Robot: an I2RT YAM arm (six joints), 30 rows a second.
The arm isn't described. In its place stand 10 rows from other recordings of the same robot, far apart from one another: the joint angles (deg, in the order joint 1, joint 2, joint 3, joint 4, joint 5, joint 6), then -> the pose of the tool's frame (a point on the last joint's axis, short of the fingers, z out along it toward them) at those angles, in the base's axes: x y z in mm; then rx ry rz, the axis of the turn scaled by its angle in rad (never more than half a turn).
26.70 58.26 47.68 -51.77 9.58 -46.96 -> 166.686 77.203 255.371 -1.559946 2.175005 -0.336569
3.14 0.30 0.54 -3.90 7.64 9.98 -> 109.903 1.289 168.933 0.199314 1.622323 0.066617
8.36 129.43 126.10 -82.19 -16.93 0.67 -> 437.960 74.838 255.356 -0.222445 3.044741 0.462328
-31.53 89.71 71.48 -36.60 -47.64 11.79 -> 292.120 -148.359 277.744 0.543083 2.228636 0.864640
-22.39 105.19 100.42 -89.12 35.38 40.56 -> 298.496 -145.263 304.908 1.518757 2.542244 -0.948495
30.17 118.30 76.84 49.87 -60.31 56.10 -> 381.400 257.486 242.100 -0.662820 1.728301 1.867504
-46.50 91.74 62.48 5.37 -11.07 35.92 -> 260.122 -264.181 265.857 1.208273 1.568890 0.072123
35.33 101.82 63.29 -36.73 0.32 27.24 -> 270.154 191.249 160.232 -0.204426 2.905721 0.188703
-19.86 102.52 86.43 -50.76 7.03 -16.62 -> 348.625 -130.558 260.444 0.113395 2.774022 -0.339925
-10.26 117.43 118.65 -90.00 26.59 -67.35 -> 378.501 -84.706 307.213 1.340273 -2.478694 0.537686
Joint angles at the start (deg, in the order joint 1, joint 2, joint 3, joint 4, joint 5, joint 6):
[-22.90 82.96 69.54 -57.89 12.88 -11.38]
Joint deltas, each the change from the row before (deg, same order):
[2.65 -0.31 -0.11 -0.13 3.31 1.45]
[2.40 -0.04 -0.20 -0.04 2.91 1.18]
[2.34 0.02 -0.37 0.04 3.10 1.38]
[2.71 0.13 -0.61 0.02 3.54 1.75]
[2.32 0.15 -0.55 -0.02 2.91 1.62]
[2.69 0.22 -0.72 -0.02 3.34 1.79]
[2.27 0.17 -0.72 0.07 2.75 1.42]
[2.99 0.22 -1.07 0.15 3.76 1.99]
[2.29 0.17 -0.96 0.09 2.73 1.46]
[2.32 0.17 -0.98 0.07 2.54 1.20]
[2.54 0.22 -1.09 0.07 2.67 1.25]
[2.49 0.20 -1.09 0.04 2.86 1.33]
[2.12 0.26 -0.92 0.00 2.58 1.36]
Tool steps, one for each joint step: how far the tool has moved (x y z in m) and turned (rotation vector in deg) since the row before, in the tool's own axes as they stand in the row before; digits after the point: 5 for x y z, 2 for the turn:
[-0.00116 0.01000 -0.00392 2.55 -0.23 -0.96]
[-0.00108 0.00931 -0.00255 2.19 -0.14 -1.05]
[-0.00060 0.00916 -0.00204 2.40 -0.12 -0.82]
[-0.00004 0.01102 -0.00183 2.74 -0.08 -0.90]
[0.00025 0.00950 -0.00194 2.25 -0.18 -0.68]
[0.00073 0.01113 -0.00239 2.61 -0.33 -0.92]
[0.00102 0.00946 -0.00229 2.16 -0.46 -0.86]
[0.00193 0.01237 -0.00331 3.01 -0.82 -1.01]
[0.00217 0.00963 -0.00274 2.18 -0.70 -0.92]
[0.00244 0.00964 -0.00327 2.00 -0.85 -1.20]
[0.00287 0.01047 -0.00392 2.10 -1.06 -1.39]
[0.00305 0.00978 -0.00434 2.32 -1.22 -1.24]
[0.00258 0.00822 -0.00391 2.14 -1.14 -0.88]

